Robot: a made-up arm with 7 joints. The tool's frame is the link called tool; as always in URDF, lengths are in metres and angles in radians. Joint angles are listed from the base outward.
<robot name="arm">
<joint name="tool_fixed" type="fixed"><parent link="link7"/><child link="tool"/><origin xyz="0.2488 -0.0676 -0.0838" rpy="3.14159 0 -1.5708"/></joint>
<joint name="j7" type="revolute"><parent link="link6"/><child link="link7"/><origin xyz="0.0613 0.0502 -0.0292" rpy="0 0 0"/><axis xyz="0 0 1"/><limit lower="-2.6" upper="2.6"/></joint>
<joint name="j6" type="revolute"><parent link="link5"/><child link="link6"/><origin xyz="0.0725 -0.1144 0.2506" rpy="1.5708 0 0"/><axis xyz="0 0 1"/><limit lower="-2.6" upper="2.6"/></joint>
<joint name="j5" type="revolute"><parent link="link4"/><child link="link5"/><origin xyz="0.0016 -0.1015 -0.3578" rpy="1.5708 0 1.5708"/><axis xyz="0 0 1"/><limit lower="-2.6" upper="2.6"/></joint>
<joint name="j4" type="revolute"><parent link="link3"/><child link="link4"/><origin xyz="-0.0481 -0.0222 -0.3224" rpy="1.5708 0 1.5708"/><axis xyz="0 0 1"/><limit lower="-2.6" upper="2.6"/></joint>
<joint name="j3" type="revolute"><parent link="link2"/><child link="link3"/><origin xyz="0.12 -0.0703 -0.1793" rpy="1.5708 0 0"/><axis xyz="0 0 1"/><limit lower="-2.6" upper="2.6"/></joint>
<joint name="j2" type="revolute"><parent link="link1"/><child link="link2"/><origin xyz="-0.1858 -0.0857 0.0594" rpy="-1.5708 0 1.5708"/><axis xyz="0 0 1"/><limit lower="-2.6" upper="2.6"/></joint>
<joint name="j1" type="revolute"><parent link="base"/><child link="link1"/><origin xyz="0 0 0.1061" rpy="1.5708 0 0"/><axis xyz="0 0 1"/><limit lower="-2.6" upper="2.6"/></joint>
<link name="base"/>
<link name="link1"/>
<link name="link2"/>
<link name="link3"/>
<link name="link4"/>
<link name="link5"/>
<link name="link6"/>
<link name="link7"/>
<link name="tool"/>
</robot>
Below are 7 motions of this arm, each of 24 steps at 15 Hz.
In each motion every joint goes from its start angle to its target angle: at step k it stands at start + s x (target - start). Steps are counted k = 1, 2, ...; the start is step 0. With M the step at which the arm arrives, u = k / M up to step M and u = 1 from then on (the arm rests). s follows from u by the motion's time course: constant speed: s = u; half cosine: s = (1 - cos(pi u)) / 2; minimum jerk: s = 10 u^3 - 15 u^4 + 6 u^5.
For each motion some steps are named. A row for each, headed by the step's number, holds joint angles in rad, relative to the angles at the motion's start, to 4 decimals.
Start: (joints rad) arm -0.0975 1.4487 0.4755 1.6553 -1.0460 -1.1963 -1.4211
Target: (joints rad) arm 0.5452 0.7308 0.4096 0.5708 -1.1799 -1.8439 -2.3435
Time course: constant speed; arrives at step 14
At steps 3, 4, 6, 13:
3: 0.1377 -0.1538 -0.0141 -0.2324 -0.0287 -0.1388 -0.1977
4: 0.1836 -0.2051 -0.0188 -0.3099 -0.0383 -0.1850 -0.2635
6: 0.2754 -0.3077 -0.0282 -0.4648 -0.0574 -0.2775 -0.3953
13: 0.5968 -0.6666 -0.0612 -1.0070 -0.1243 -0.6013 -0.8565

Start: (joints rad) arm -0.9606 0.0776 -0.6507 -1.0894 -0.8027 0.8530 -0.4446
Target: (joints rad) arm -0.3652 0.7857 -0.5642 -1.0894 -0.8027 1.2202 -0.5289
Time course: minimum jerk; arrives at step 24
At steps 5, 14, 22, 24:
5: 0.0384 0.0457 0.0056 0.0000 0.0000 0.0237 -0.0054
14: 0.3890 0.4627 0.0565 0.0000 0.0000 0.2399 -0.0551
22: 0.5924 0.7045 0.0861 0.0000 0.0000 0.3653 -0.0839
24: 0.5954 0.7081 0.0865 0.0000 0.0000 0.3672 -0.0843

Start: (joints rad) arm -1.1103 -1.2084 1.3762 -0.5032 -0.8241 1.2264 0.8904
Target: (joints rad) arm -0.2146 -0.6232 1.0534 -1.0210 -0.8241 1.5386 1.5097
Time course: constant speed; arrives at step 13
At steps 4, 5, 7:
4: 0.2756 0.1801 -0.0993 -0.1593 0.0000 0.0961 0.1906
5: 0.3445 0.2251 -0.1242 -0.1992 0.0000 0.1201 0.2382
7: 0.4823 0.3151 -0.1738 -0.2788 0.0000 0.1681 0.3335

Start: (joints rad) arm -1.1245 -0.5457 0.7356 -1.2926 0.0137 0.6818 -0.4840
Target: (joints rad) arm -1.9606 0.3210 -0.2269 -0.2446 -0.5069 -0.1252 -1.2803
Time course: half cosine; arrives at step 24
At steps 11, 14, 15, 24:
11: -0.3635 0.3768 -0.4184 0.4556 -0.2263 -0.3508 -0.3462
14: -0.5262 0.5455 -0.6058 0.6596 -0.3277 -0.5079 -0.5012
15: -0.5780 0.5992 -0.6654 0.7245 -0.3599 -0.5579 -0.5505
24: -0.8361 0.8667 -0.9625 1.0480 -0.5206 -0.8070 -0.7963

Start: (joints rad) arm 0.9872 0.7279 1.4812 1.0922 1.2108 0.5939 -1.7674
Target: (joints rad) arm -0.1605 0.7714 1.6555 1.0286 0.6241 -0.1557 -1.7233
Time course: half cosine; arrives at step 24
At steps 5, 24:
5: -0.1186 0.0045 0.0180 -0.0066 -0.0606 -0.0775 0.0046
24: -1.1477 0.0435 0.1743 -0.0636 -0.5867 -0.7496 0.0441

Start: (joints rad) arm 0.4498 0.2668 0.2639 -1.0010 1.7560 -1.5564 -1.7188
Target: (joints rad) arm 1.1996 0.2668 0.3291 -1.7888 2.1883 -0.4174 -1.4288
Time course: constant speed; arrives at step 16
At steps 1, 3, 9, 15, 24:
1: 0.0469 0.0000 0.0041 -0.0492 0.0270 0.0712 0.0181
3: 0.1406 0.0000 0.0122 -0.1477 0.0811 0.2136 0.0544
9: 0.4218 0.0000 0.0367 -0.4431 0.2432 0.6407 0.1631
15: 0.7029 0.0000 0.0611 -0.7386 0.4053 1.0678 0.2719
24: 0.7498 0.0000 0.0652 -0.7878 0.4323 1.1390 0.2900

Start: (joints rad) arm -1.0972 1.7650 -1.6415 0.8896 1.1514 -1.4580 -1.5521
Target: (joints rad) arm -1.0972 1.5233 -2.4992 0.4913 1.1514 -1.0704 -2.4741
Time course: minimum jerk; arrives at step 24
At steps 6, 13, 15, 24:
6: 0.0000 -0.0250 -0.0888 -0.0412 0.0000 0.0401 -0.0954
13: 0.0000 -0.1396 -0.4955 -0.2301 0.0000 0.2239 -0.5327
15: 0.0000 -0.1752 -0.6217 -0.2887 0.0000 0.2809 -0.6683
24: 0.0000 -0.2417 -0.8577 -0.3983 0.0000 0.3876 -0.9220

